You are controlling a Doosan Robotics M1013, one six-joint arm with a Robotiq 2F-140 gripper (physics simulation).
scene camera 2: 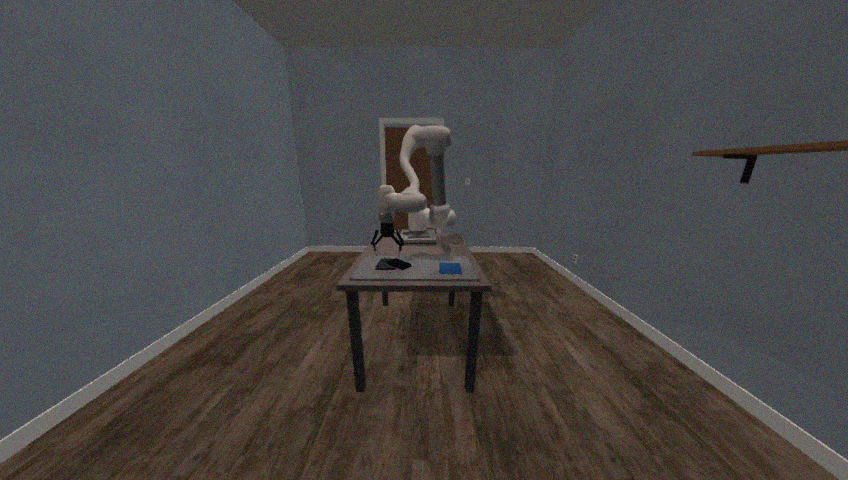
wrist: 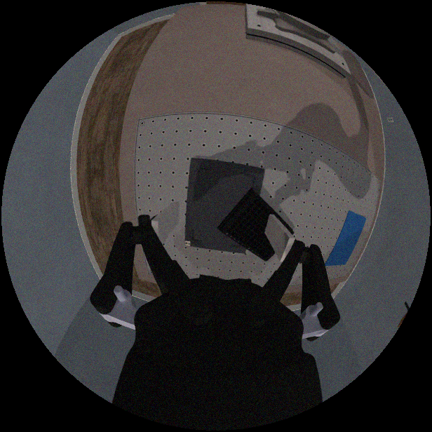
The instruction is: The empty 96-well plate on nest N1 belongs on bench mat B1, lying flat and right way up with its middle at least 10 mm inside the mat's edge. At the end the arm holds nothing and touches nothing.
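Frame: origin at the arm's base, x ahead, y left, z up, level; metres.
Seen in the pictures: gripper, between the fingertips: (scene camera 2: 388, 256); arm's base, origin of its link: (scene camera 2: 417, 234).
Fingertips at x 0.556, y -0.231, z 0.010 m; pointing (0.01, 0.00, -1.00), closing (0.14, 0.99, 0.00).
Pixels of each thing's top centre, then the offset from my fingertips to it. Level surfaces: height alone.
- black 96-well plate, centre of its top: (scene camera 2: 398, 261) dx +0.038, dy +0.066, dz -0.020 m
- dark grey nest N1, centre of its top: (scene camera 2: 387, 262) dx +0.003, dy -0.004, dz -0.039 m
- blue bench mat B1, height of its surface: dz -0.052 m
- light perforated board, height of its surface: dz -0.054 m
The black 96-well plate (scene camera 2: 401, 263) (wrist: 247, 222) lies turned askew, partly over the dark grey nest N1 (scene camera 2: 380, 265) (wrist: 207, 175) and partly past its right side in the wrist view. It looks slightly tilted, though the dim picture leaves this unsure. The blue bench mat B1 (scene camera 2: 450, 268) (wrist: 346, 240) lies apart at the right, with no plate on it. My gripper (scene camera 2: 388, 252) (wrist: 223, 217) is open and empty, above the nest and plate. In the wrist view its right finger pad overlaps the plate's outer end; whether they touch is hard to tell.
A light perforated board (scene camera 2: 419, 275) (wrist: 162, 150) lies under nest and mat on the table (scene camera 2: 414, 287) (wrist: 200, 75). The arm's base plate (scene camera 2: 419, 240) (wrist: 295, 49) is at the far end. A wooden wall shelf (scene camera 2: 779, 148) is at the right.
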